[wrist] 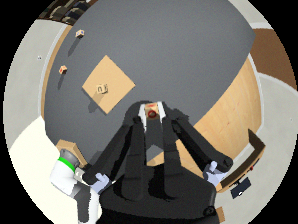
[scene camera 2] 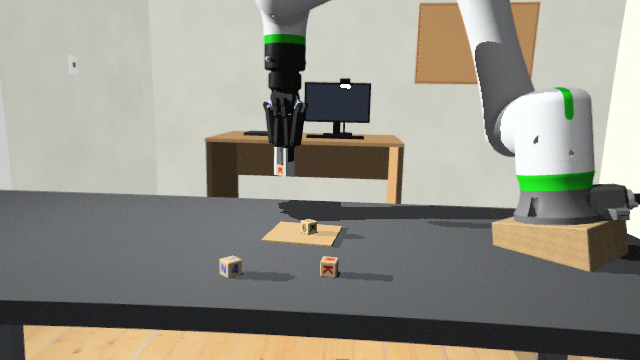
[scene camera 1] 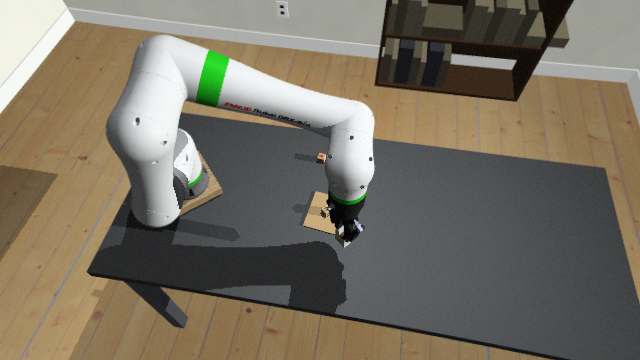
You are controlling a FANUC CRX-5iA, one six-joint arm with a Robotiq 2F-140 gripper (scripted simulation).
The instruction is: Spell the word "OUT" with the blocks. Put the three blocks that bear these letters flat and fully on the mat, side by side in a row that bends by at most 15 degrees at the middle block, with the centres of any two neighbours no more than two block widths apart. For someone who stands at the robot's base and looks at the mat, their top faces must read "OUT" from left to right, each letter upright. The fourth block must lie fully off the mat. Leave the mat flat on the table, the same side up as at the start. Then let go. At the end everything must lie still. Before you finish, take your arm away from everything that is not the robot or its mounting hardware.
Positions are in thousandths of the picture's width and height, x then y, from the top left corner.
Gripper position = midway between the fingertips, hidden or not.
In view: the gripper (scene camera 2: 445, 488) and a tan mat (scene camera 2: 446, 646).
The tan mat also shows in the wrist view (wrist: 398, 377) and in scene camera 1 (scene camera 1: 493, 610). The gripper also shows in the wrist view (wrist: 512, 489) and in scene camera 1 (scene camera 1: 535, 668).
